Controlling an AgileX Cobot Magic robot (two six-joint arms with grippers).
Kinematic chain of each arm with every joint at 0, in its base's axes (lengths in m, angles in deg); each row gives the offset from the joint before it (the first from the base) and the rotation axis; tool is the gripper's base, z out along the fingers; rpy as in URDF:
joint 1: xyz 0 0 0.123 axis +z
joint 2: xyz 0 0 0 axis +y
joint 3: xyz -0.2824 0 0.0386 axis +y
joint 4: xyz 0.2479 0 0.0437 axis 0.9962 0 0.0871
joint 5: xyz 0 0 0 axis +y
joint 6: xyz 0.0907 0 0.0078 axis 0.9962 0 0.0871
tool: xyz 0 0 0 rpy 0 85 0
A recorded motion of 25 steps. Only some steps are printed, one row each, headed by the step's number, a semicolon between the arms.
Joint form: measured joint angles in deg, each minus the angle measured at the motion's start. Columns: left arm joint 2, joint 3, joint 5, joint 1, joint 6, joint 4; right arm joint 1, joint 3, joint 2, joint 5, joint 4, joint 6.
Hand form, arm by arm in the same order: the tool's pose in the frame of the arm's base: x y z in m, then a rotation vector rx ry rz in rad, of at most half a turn. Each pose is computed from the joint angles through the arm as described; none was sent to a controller.
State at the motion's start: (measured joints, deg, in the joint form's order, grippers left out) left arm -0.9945 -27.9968 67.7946 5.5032 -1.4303 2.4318; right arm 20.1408 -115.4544 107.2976 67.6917 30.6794 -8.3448
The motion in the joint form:
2: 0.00 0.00 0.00 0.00 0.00 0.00; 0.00 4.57 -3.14 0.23 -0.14 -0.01
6: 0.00 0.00 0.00 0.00 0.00 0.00; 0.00 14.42 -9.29 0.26 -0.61 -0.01
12: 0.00 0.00 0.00 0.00 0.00 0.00; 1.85 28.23 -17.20 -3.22 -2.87 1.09
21: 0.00 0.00 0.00 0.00 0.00 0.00; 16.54 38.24 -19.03 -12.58 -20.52 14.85
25: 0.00 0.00 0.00 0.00 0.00 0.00; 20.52 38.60 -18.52 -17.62 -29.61 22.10
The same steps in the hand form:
2: -0.0121 0.0024 0.2644 -0.1360 2.1571 0.0927; 0.3568 0.1765 0.3956 -0.5552 2.4491 0.7879
6: -0.0121 0.0024 0.2644 -0.1360 2.1571 0.0927; 0.3297 0.1660 0.3864 -0.5492 2.5181 0.7783
12: -0.0121 0.0024 0.2644 -0.1360 2.1571 0.0927; 0.2922 0.1594 0.3653 -0.5333 2.5840 0.7356
21: -0.0121 0.0024 0.2644 -0.1360 2.1571 0.0927; 0.2533 0.2051 0.3232 -0.6183 2.6262 0.4707
25: -0.0121 0.0024 0.2644 -0.1360 2.1571 0.0927; 0.2522 0.2184 0.3213 -0.5979 2.5429 0.3746

